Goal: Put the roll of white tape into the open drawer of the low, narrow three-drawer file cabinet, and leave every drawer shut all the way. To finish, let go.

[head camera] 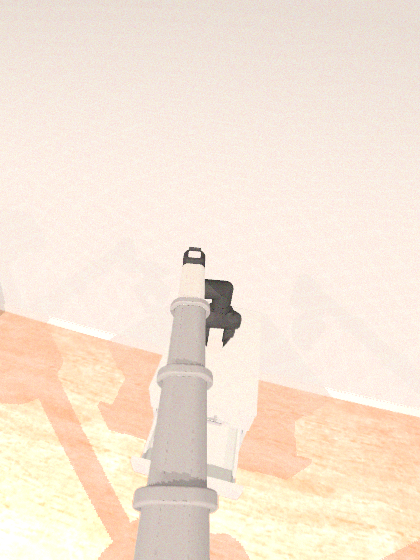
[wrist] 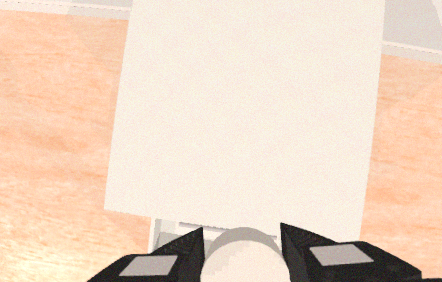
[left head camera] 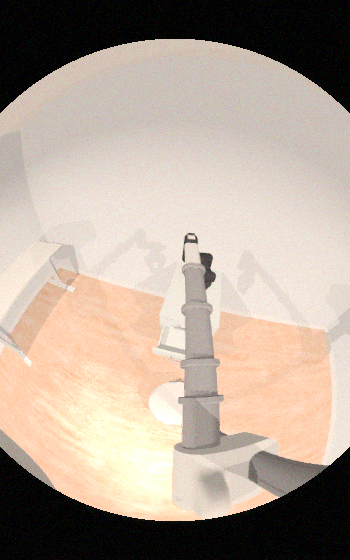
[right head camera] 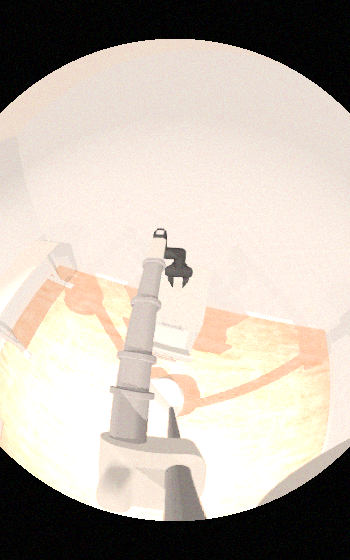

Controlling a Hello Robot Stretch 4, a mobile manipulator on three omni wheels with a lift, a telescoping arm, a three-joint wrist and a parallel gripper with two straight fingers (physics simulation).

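Where they show: gripper, fingertip midpoint: [head camera: 214, 344] [wrist: 242, 244] [right head camera: 177, 286]; robot's base, link origin: [left head camera: 172, 401] [right head camera: 160, 398].
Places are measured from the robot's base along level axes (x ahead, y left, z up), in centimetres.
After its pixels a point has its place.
Note:
The low white file cabinet [head camera: 235, 380] {x 65.7, y -20.2, z 61.7 cm} [left head camera: 172, 300] {x 73.0, y 5.0, z 61.7 cm} [right head camera: 187, 310] {x 62.5, y -17.0, z 61.7 cm} [wrist: 245, 115] {x 74.0, y -10.6, z 61.7 cm} stands against the wall. Its open drawer [head camera: 220, 450] {x 48.2, y -16.5, z 36.3 cm} [left head camera: 170, 351] {x 38.9, y 4.7, z 46.9 cm} [right head camera: 175, 350] {x 40.4, y -10.7, z 36.3 cm} sticks out at the front, below a closed drawer's handle; which lower drawer it is cannot be told. In the wrist view a sliver of the open drawer [wrist: 165, 240] {x 45.9, y 11.6, z 36.3 cm} shows below the cabinet top's front edge. My gripper [wrist: 242, 244] {x 63.2, y -8.7, z 86.8 cm} [head camera: 215, 342] {x 63.2, y -8.7, z 86.8 cm} [right head camera: 178, 284] {x 63.2, y -8.7, z 86.8 cm} is shut on the roll of white tape [wrist: 245, 265] {x 62.9, y -8.7, z 89.2 cm}, held upright between the fingers. It is above the cabinet top, behind the open drawer. My arm hides part of the drawer.
A white table [left head camera: 25, 280] {x 73.7, y 156.9, z 69.2 cm} [right head camera: 30, 280] stands at the left. The wall [head camera: 210, 150] {x 119.3, y -2.9, z 136.6 cm} is close behind the cabinet. A white rounded shape [left head camera: 167, 404] {x -1.2, y 4.8, z 18.7 cm} [right head camera: 170, 395] {x 4.1, y -9.1, z 18.7 cm} shows on the floor in front of the drawer, partly behind my arm [left head camera: 200, 335] {x 22.3, y 0.0, z 120.6 cm}.

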